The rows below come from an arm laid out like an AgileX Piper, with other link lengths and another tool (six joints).
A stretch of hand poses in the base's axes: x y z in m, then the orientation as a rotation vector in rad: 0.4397 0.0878 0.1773 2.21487 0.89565 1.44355; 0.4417 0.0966 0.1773 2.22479 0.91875 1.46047; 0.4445 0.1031 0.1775 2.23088 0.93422 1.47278; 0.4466 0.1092 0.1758 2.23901 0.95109 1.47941; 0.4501 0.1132 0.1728 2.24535 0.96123 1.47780; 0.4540 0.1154 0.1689 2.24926 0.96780 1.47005; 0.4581 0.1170 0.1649 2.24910 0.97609 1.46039; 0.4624 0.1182 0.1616 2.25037 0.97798 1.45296; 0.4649 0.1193 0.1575 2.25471 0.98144 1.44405; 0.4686 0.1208 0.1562 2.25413 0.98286 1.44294
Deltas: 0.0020 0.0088 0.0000 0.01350 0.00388 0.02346; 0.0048 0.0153 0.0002 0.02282 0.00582 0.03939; 0.0069 0.0214 -0.0015 0.03010 0.01153 0.05452; 0.0104 0.0254 -0.0045 0.03223 0.01801 0.06181; 0.0143 0.0276 -0.0084 0.02960 0.02474 0.06416; 0.0184 0.0292 -0.0124 0.02294 0.03029 0.06651; 0.0227 0.0304 -0.0157 0.01929 0.03440 0.06540; 0.0252 0.0315 -0.0198 0.01670 0.04121 0.06529; 0.0289 0.0330 -0.0211 0.01551 0.04163 0.06582
